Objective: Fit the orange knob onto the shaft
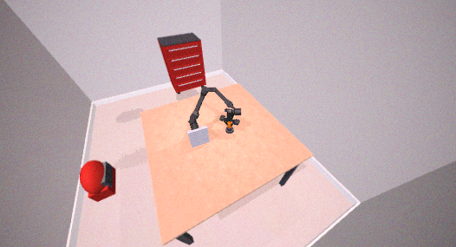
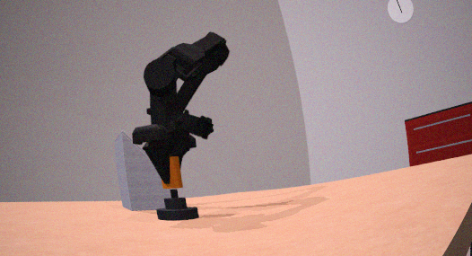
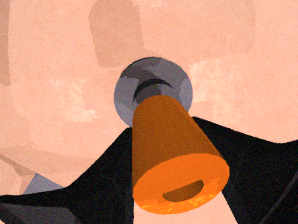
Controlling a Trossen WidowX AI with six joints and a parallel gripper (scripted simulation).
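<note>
My gripper tip is now 20 mm below the orange knob. The rest, counted from my gripper tip: dark pedestal 40 mm below.
</note>
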